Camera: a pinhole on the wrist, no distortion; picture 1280 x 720 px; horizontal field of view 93.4 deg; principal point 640.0 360.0 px. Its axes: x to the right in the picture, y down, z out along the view. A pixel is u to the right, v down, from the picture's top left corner.
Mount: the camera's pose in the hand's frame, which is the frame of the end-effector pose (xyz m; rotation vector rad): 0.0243 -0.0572 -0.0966 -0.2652 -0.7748 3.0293
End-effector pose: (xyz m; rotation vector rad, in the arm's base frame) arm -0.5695 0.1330 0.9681 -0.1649 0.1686 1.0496
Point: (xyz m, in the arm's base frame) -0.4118 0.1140 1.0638
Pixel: 493 333
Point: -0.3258 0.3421 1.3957
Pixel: 312 121
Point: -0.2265 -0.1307 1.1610
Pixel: 731 666
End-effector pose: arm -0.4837 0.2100 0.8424 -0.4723 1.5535 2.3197
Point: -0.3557 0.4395 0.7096
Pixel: 669 448
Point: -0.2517 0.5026 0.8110
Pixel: 839 340
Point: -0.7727 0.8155 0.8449
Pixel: 229 57
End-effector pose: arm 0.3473 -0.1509 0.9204 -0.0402 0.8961 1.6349
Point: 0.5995 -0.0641 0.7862
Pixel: 452 671
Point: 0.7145 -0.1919 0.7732
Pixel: outside the picture
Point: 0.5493 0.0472 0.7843
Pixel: 168 543
